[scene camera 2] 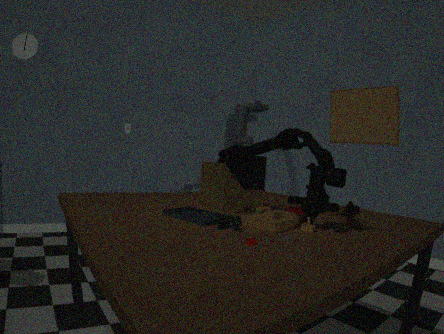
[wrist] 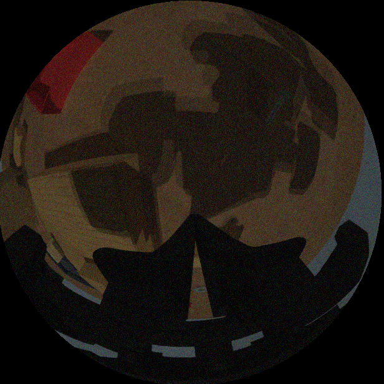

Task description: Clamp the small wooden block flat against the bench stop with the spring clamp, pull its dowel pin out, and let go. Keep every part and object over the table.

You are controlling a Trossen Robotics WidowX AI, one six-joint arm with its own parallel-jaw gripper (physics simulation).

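Where they show: gripper, fingertip midpoint: (scene camera 2: 308, 228); arm's base, link origin: (scene camera 2: 216, 171).
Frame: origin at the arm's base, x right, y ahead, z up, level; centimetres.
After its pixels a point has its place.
Observation:
The small wooden block (scene camera 2: 307, 228) @(x -1.6, y 50.0, z -14.7 cm) stands near the right end of the pale wooden bench board (scene camera 2: 267, 221) @(x 9.6, y 41.6, z -12.5 cm) (wrist: 55, 200), with its dowel pin (scene camera 2: 308, 220) @(x -1.9, y 49.8, z -12.1 cm) upright. Part of a pale wooden surface, likely this block, shows between the fingers in the wrist view. My gripper (scene camera 2: 311, 215) (wrist: 193, 219) is shut and empty, pointing down low, close behind the block in the scene view. Whether it touches anything is too dark to tell. A small dark object (scene camera 2: 231, 223) @(x 16.1, y 31.7, z -14.6 cm), possibly the spring clamp, lies at the board's left end. The bench stop cannot be made out clearly.
A red block-like part (scene camera 2: 295, 210) @(x -24.9, y 25.5, z -14.8 cm) (wrist: 67, 72) lies behind the board. A dark blue flat tray (scene camera 2: 192, 215) @(x 19.5, y 13.0, z -15.4 cm) (wrist: 68, 267) is at left. A small red piece (scene camera 2: 251, 242) @(x 24.6, y 50.6, z -15.0 cm) lies in front. A dark object (scene camera 2: 352, 207) @(x -42.1, y 45.7, z -12.1 cm) is at right. A wooden box-like panel (scene camera 2: 217, 182) @(x 4.6, y 7.3, z -4.0 cm) stands behind.

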